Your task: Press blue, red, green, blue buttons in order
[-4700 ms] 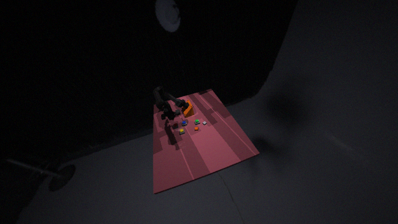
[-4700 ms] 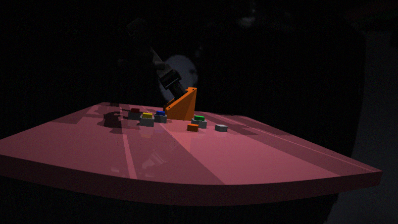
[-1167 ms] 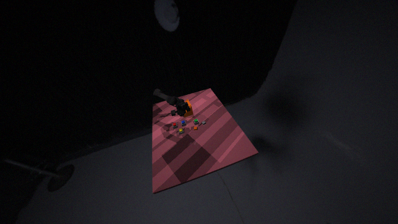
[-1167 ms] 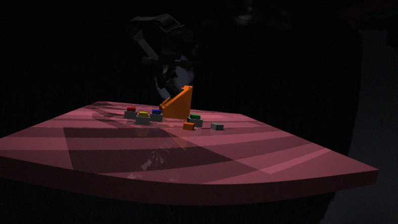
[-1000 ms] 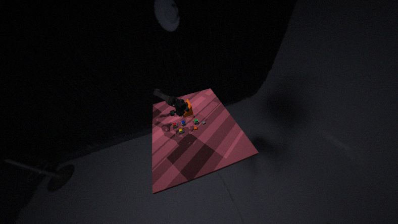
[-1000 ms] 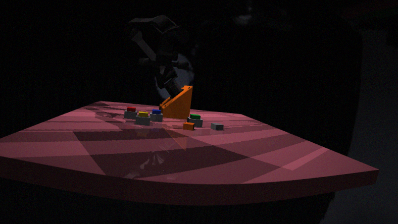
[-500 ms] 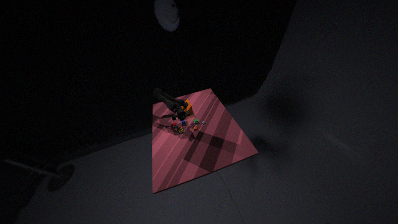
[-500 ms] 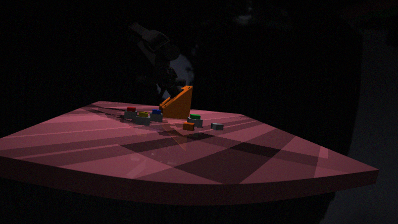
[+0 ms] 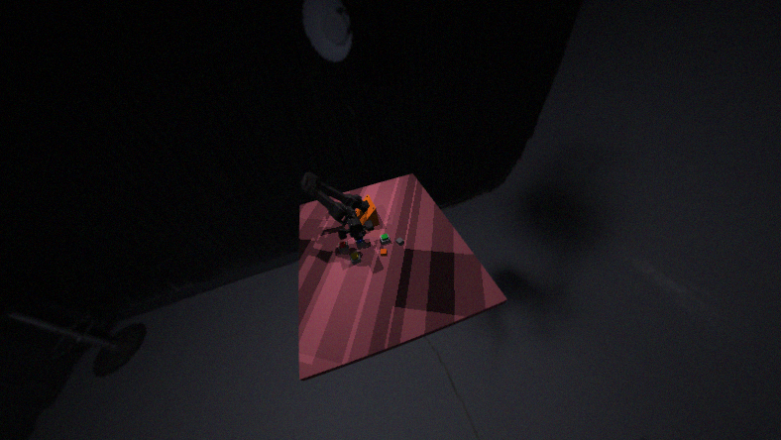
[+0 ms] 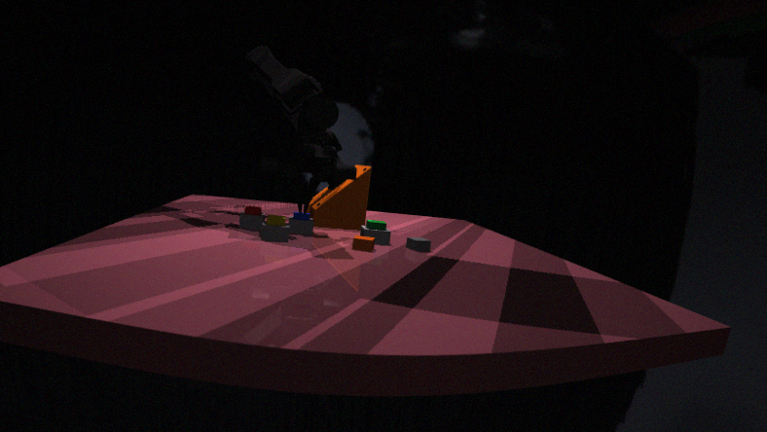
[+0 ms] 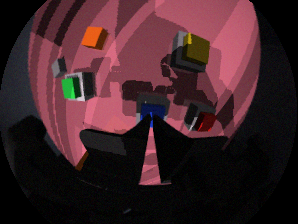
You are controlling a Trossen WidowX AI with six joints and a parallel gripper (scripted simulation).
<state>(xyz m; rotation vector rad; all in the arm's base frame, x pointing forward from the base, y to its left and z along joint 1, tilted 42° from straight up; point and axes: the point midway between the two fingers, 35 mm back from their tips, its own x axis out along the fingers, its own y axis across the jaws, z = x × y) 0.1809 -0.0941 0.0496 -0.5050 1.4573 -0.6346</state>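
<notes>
Now: gripper tip 1 cm above the blue button. From my gripper tip the other things lie so: yellow button: 9 cm ahead, 5 cm to the right; red button: 10 cm to the right, 1 cm behind; green button: 13 cm to the left, 5 cm ahead.
</notes>
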